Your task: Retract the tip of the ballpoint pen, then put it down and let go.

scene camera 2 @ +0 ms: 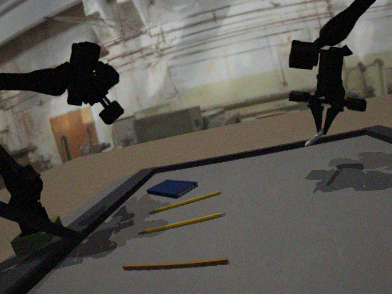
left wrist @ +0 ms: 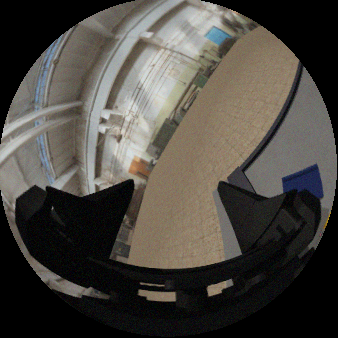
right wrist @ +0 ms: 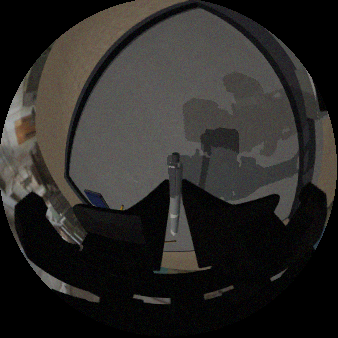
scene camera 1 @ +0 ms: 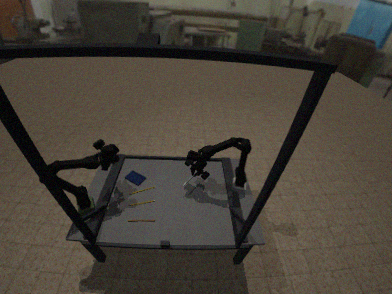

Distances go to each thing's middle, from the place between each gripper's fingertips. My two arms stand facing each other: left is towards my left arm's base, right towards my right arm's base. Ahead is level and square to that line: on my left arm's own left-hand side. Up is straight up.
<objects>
I see the blue notebook [left wrist: 309, 178] 3 cm behind my left hand, 14 cm to the right of it and 32 cm below it. Also, from my left hand: ballpoint pen [right wrist: 174, 167] 19 cm behind, 54 cm to the right, 22 cm below; then green object [scene camera 2: 28, 244] 26 cm behind, 18 cm to the left, 30 cm below.
Right now the ballpoint pen is 3 cm to the left of my right hand and 3 cm behind it. The rest, counted from my right hand: blue notebook: 43 cm to the left, 12 cm ahead, 9 cm below; then green object: 75 cm to the left, 10 cm behind, 7 cm below.
</objects>
